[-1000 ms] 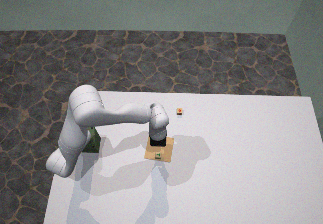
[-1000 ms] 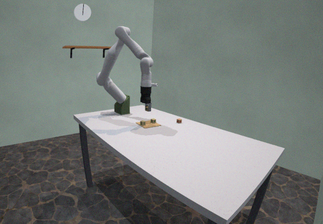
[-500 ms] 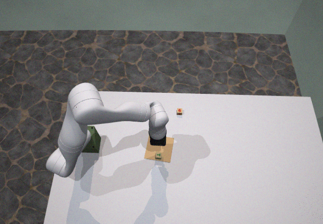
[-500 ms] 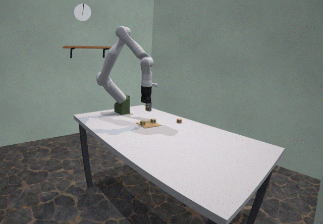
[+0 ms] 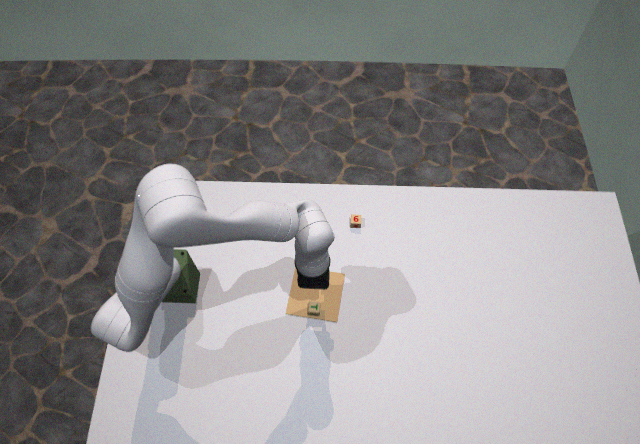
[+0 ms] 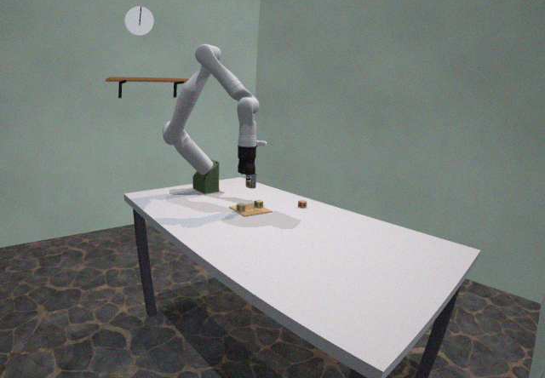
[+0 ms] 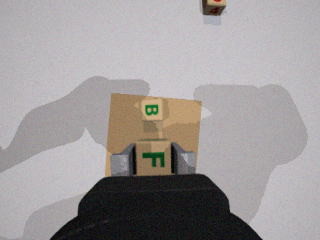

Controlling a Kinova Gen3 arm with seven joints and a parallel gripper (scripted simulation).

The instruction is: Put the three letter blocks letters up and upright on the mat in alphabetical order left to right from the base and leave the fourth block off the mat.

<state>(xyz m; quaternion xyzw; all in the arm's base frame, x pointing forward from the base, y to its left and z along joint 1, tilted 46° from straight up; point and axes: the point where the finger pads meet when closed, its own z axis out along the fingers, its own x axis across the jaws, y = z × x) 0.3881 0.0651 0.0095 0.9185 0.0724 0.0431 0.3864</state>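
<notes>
Right now the tan mat is 120 mm below my hand. Also, from my hand: 6 block: 80 mm ahead, 230 mm to the left, 110 mm below; then B block: 10 mm behind, 50 mm to the left, 100 mm below; then F block: right at my hand.
</notes>
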